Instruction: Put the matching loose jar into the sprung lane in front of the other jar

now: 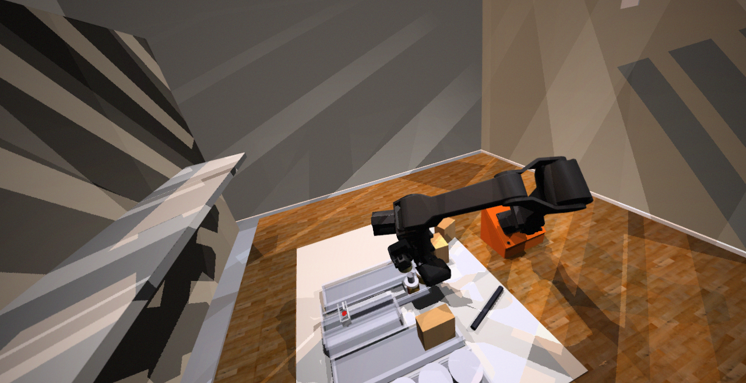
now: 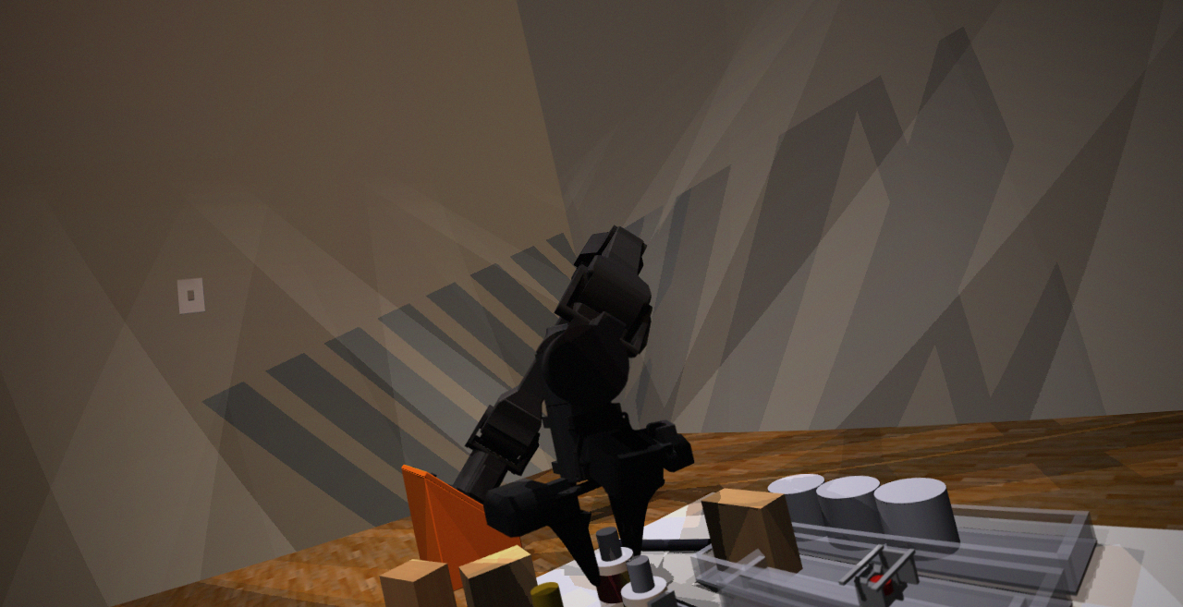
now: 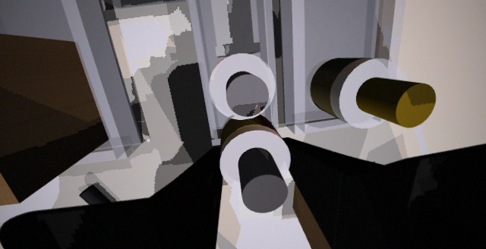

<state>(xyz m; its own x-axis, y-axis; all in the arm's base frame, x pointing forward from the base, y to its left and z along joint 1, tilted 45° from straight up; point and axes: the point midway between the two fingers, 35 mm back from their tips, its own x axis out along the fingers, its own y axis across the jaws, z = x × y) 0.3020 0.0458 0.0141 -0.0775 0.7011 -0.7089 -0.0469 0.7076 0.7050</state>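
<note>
Right now my gripper tip is 13 cm to the right of the brown box, 3 cm short of it and 1 cm above it. From my gripper tip the other things lie so: pusher plate: 14 cm ahead, 4 cm to the left; lane: 16 cm ahead, 4 cm to the left, 3 cm below; black rod: 11 cm to the left, 11 cm behind, 4 cm below.
</note>
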